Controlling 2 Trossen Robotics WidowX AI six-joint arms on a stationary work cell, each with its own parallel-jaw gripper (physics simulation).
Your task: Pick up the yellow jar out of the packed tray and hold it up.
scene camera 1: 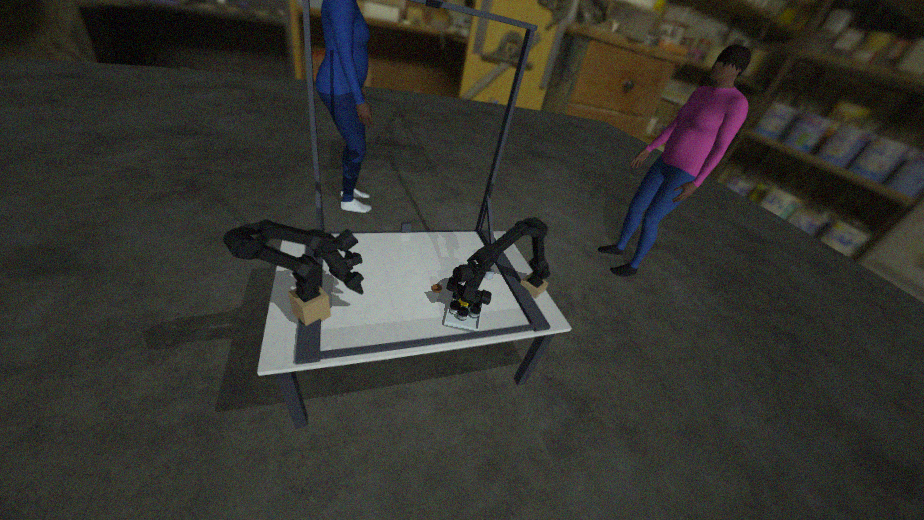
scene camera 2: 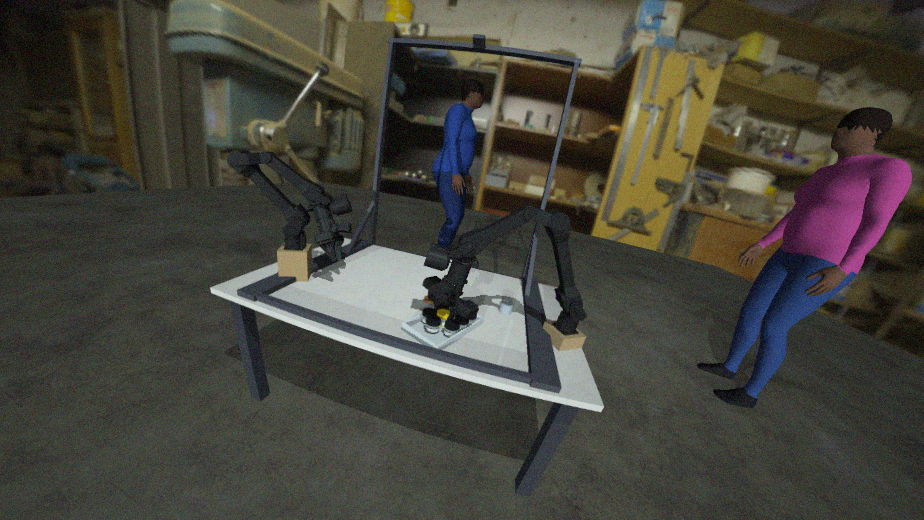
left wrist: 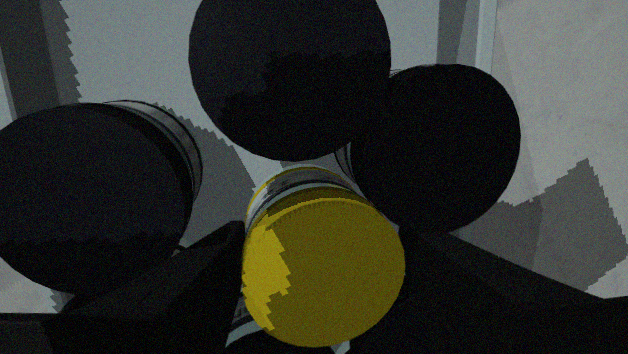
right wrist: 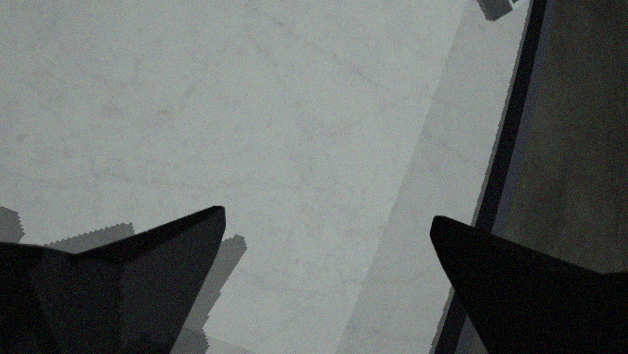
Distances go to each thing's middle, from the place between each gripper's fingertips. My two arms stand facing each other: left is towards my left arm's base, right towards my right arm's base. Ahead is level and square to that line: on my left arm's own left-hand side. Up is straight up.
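The yellow jar (left wrist: 319, 261) is right at my left hand. As for the tray (left wrist: 95, 58), it is 4 cm below my left hand, 1 cm ahead of it and 1 cm to the left of it. Going by its middle, the tray is nearer to my left hand than to my right hand.
My right hand is 70 mm above the yellow jar, 80 mm short of it and 420 mm to the right of it, while the tray is 110 mm below my right hand, 90 mm ahead of it and 430 mm to the left of it.
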